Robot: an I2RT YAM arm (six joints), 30 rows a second.
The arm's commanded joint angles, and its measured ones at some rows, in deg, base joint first. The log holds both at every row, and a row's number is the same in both.
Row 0, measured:
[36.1 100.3 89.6 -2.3 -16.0 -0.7]
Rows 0 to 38, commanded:
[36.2 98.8 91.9 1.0 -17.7 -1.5]
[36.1 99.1 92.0 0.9 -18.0 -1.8]
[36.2 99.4 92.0 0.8 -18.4 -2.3]
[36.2 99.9 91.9 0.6 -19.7 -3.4]
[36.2 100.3 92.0 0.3 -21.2 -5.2]
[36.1 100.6 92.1 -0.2 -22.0 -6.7]
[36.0 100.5 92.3 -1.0 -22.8 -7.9]
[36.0 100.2 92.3 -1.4 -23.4 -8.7]
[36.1 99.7 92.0 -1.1 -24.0 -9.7]
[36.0 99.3 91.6 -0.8 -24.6 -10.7]
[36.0 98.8 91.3 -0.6 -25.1 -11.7]
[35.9 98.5 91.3 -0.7 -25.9 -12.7]
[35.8 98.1 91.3 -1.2 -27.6 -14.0]
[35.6 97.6 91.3 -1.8 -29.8 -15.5]
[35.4 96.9 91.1 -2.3 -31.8 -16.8]
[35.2 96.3 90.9 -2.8 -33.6 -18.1]
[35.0 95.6 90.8 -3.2 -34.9 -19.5]
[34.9 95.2 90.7 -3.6 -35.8 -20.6]
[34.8 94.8 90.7 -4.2 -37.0 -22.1]
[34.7 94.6 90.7 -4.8 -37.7 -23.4]
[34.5 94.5 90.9 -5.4 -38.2 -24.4]
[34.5 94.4 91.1 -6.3 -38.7 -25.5]
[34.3 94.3 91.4 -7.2 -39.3 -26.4]
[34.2 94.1 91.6 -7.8 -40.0 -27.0]
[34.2 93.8 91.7 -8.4 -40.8 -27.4]
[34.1 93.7 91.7 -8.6 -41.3 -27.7]
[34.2 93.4 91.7 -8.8 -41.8 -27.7]
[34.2 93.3 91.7 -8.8 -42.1 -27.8]
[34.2 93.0 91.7 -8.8 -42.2 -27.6]
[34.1 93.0 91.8 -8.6 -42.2 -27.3]
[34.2 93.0 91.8 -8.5 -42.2 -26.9]
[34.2 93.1 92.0 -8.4 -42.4 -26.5]
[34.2 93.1 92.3 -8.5 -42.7 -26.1]
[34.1 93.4 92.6 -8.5 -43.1 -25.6]
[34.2 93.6 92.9 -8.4 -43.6 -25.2]
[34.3 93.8 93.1 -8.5 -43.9 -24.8]
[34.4 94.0 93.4 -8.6 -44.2 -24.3]
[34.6 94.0 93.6 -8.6 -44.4 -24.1]
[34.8 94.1 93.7 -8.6 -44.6 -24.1]
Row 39, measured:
[34.5 95.3 90.4 -11.2 -41.6 -25.3]
